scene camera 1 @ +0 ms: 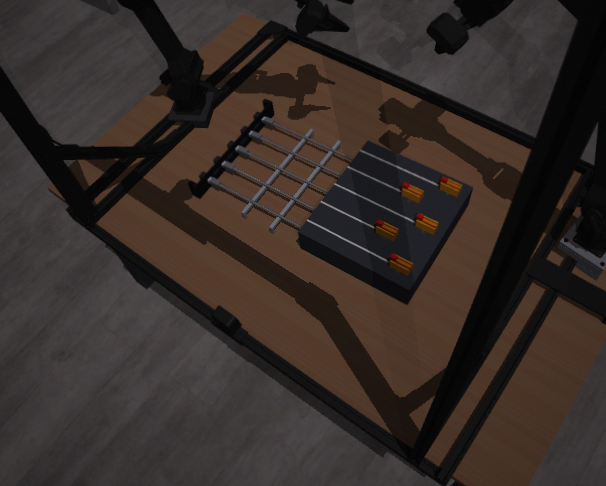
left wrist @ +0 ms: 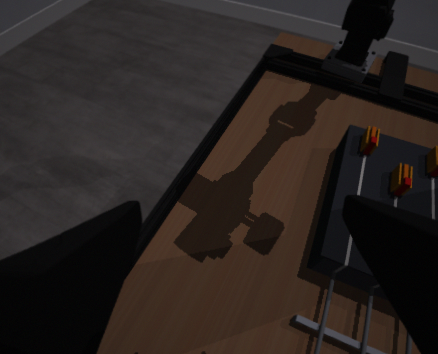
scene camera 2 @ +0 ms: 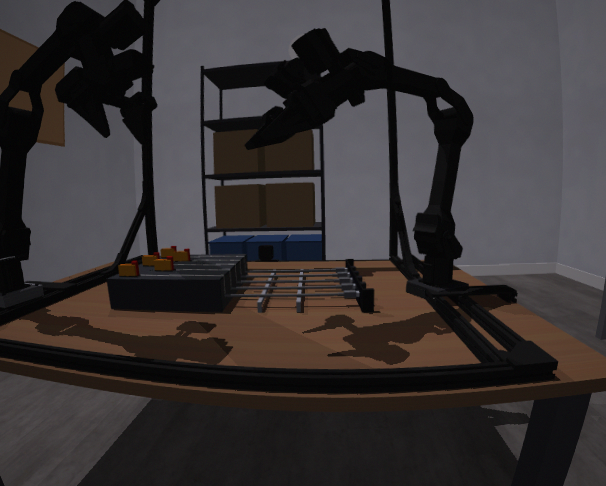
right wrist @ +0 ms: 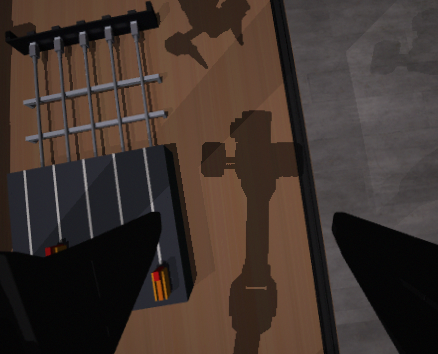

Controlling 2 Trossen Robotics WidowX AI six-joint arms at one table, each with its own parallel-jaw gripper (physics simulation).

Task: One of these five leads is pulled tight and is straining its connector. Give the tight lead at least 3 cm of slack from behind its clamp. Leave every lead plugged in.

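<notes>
Five thin pale leads run over a dark block to orange clamps with red tabs, among them the nearest clamp. The nearest lead and the others look straight; I cannot tell which is tight. Their grey connector ends meet a black bar. All appear plugged in. My left gripper is open and empty, high above the table. My right gripper is open and empty, high above the table. Its finger hides part of the block in the right wrist view.
Two grey cross rails, one nearer the bar and one nearer the block, cross the leads' grey stretches. A black frame edges the wooden table. Dark uprights stand at its sides. Shelving with boxes stands behind.
</notes>
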